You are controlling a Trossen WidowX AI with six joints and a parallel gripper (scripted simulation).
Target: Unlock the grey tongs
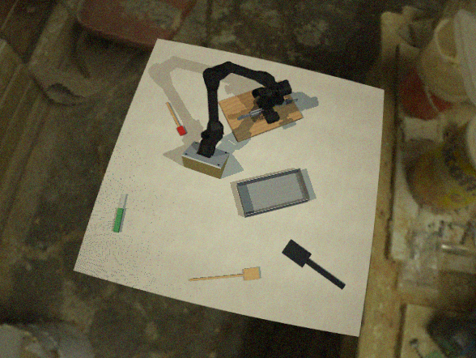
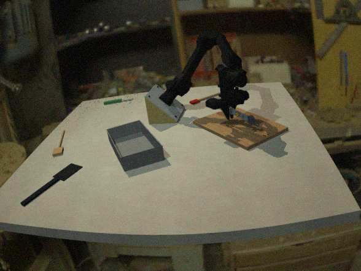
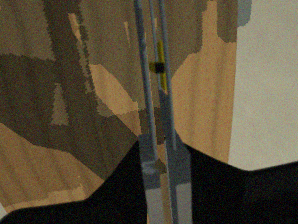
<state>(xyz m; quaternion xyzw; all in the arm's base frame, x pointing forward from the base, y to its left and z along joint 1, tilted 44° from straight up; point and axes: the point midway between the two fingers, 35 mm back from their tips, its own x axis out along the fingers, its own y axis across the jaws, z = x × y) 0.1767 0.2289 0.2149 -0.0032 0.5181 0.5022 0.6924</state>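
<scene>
Right now the wooden board is 2 cm behind my gripper tip, 4 cm to the left of it and 4 cm below it. From my gripper tip the other things lie so: grey roasting tin (17 cm ahead, 36 cm to the right, 2 cm below); black spatula (44 cm ahead, 60 cm to the right, 4 cm below).
</scene>
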